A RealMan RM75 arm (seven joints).
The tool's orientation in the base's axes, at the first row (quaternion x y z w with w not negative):
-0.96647 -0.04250 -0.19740 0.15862
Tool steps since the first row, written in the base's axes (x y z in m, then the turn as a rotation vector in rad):
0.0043 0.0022 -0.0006 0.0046 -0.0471 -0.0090
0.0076 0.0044 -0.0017 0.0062 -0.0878 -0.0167
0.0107 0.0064 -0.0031 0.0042 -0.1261 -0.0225
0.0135 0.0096 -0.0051 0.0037 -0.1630 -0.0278
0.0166 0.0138 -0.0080 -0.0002 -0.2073 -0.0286
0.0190 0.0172 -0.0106 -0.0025 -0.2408 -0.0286
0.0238 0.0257 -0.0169 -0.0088 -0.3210 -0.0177
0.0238 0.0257 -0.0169 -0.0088 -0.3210 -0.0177
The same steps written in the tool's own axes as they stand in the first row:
0.0038 -0.0013 0.0028 -0.0003 0.0478 -0.0057
0.0064 -0.0026 0.0057 -0.0026 0.0888 -0.0116
0.0087 -0.0036 0.0087 -0.0075 0.1264 -0.0196
0.0106 -0.0056 0.0125 -0.0108 0.1628 -0.0271
0.0124 -0.0083 0.0175 -0.0155 0.2044 -0.0422
0.0136 -0.0104 0.0218 -0.0183 0.2357 -0.0539
0.0157 -0.0160 0.0318 -0.0213 0.3075 -0.0916
0.0157 -0.0160 0.0318 -0.0213 0.3075 -0.0916

